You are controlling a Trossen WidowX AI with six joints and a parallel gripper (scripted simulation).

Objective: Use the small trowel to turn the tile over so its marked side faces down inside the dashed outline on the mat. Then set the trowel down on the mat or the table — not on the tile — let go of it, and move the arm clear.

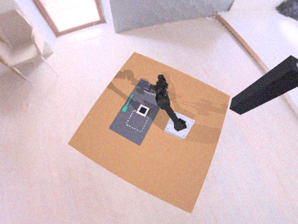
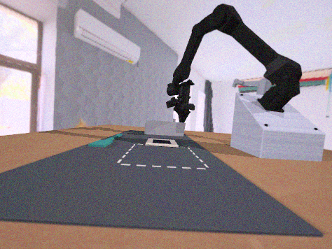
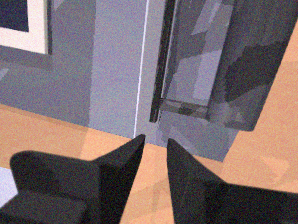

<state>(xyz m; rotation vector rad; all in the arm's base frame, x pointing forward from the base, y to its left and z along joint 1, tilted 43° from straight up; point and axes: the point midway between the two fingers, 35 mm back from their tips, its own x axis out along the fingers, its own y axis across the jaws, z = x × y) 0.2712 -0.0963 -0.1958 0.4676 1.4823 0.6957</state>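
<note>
My gripper tip is now 110 mm short of the small trowel, 10 mm to the left of it and 20 mm above it. From my gripper tip the other things lie so: dark mat (130 mm ahead, 210 mm to the left, 80 mm below); white tile (90 mm ahead, 210 mm to the left, 60 mm below); teal trowel (260 mm ahead, 230 mm to the left, 60 mm below).
</note>
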